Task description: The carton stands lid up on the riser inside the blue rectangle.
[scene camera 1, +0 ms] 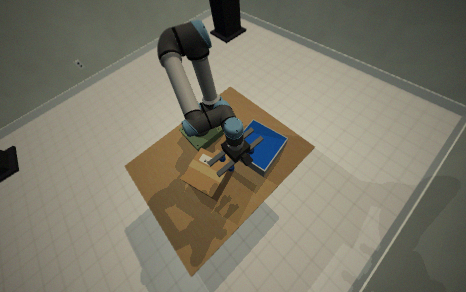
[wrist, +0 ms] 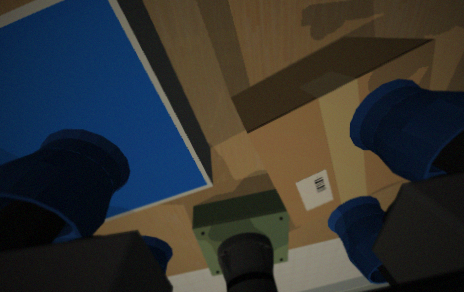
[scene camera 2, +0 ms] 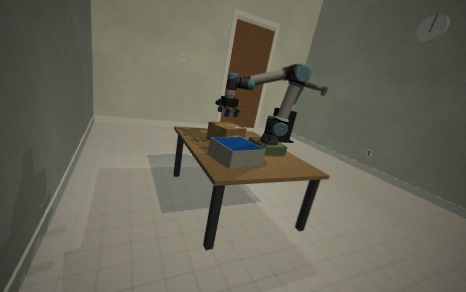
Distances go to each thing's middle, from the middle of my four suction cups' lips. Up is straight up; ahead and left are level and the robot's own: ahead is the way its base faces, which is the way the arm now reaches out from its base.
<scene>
My suction cup is 100 mm past the brown cardboard carton (scene camera 1: 199,174), 170 mm to the left of it and 210 mm above it.
</scene>
